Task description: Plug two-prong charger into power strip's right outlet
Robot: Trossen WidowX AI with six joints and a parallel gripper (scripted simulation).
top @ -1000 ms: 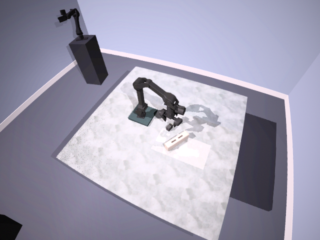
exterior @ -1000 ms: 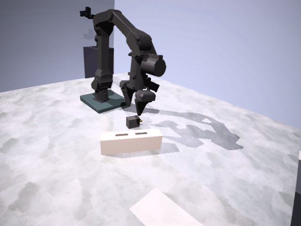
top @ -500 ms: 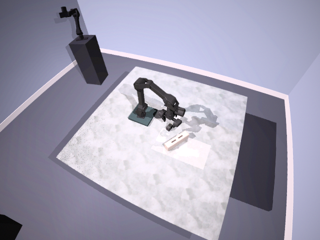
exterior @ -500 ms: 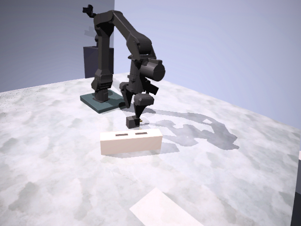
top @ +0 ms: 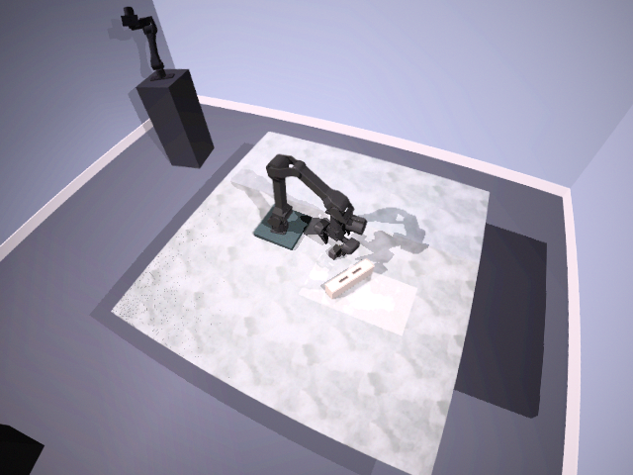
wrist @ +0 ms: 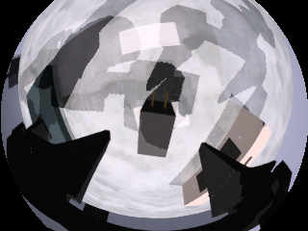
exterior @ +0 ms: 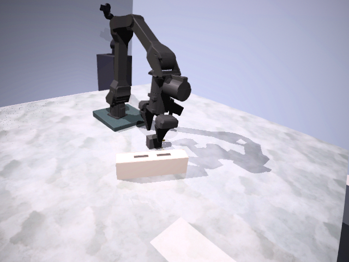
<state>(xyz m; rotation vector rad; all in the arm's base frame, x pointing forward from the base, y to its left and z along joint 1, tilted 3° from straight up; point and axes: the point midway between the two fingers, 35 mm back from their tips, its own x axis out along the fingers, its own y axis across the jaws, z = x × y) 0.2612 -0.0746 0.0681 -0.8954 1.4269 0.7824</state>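
Now: gripper tip 10 mm short of the dark charger, 20 mm to the right of it and 20 mm above it.
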